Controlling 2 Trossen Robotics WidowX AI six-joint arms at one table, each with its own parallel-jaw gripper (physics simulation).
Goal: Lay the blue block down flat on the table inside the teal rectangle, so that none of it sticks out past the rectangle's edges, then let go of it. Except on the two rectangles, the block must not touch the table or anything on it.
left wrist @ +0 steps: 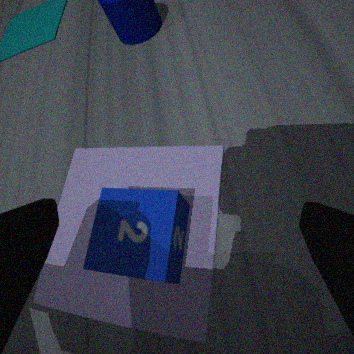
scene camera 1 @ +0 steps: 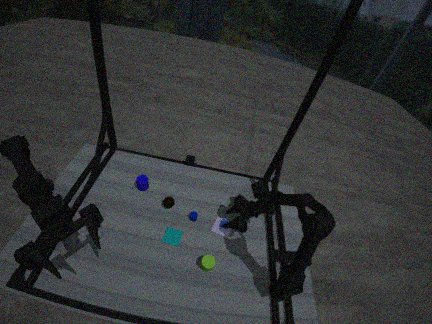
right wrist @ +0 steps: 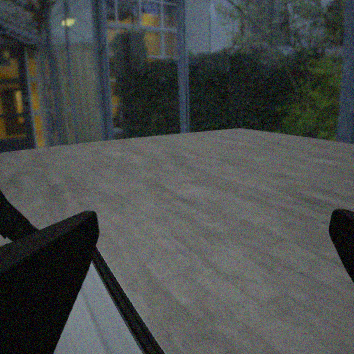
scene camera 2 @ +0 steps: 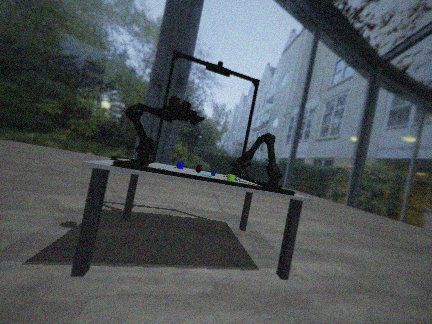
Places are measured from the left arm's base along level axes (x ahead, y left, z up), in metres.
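Pixels of known places: left gripper, fingertip midpoint: (left wrist: 181,212) (scene camera 1: 225,219); right gripper, fingertip midpoint: (scene camera 1: 80,262) (right wrist: 214,222) (scene camera 2: 201,115); left arm's base at its link origin: (scene camera 1: 280,291) (scene camera 2: 272,186); right arm's base at its link origin: (scene camera 2: 141,162).
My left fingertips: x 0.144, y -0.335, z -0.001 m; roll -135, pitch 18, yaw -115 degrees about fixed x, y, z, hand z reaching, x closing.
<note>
Ahead of a thing's pixels: the offset from my left fingertips to its top centre. "pt": to the spot under its first point.
The blue block @(dy +0.020, dx +0.003, dz +0.001 m) (scene camera 1: 224,223) (left wrist: 132,232) lies flat on the lilac rectangle @(pt dy +0.005, dx +0.034, dz -0.017 m) (left wrist: 150,167), with pale marks on its top and side, inside the rectangle's edges. The teal rectangle @(pt dy +0.052, dx +0.229, dz -0.017 m) (scene camera 1: 173,236) (left wrist: 35,27) lies farther left in scene camera 1 and shows partly at the top left of the left wrist view; nothing lies on it. My left gripper (scene camera 1: 223,218) (left wrist: 181,212) is open above the lilac rectangle, its fingers wide apart at either side of the block and not touching it. My right gripper (scene camera 1: 79,263) (right wrist: 214,222) is open and empty, raised at the left of scene camera 1.
A small blue cylinder @(dy -0.028, dx +0.137, dz +0.013 m) (scene camera 1: 193,216) (left wrist: 132,22) stands between the block and a dark brown round object @(dy -0.101, dx +0.240, dz +0.032 m) (scene camera 1: 168,202) (scene camera 2: 198,168). A larger blue cylinder @(dy -0.210, dx +0.359, dz +0.036 m) (scene camera 1: 142,183) (scene camera 2: 180,165) stands farther back. A lime cylinder @(dy +0.182, dx +0.112, dz +0.026 m) (scene camera 1: 208,262) (scene camera 2: 230,178) stands nearer the front. A black frame surrounds the table.
</note>
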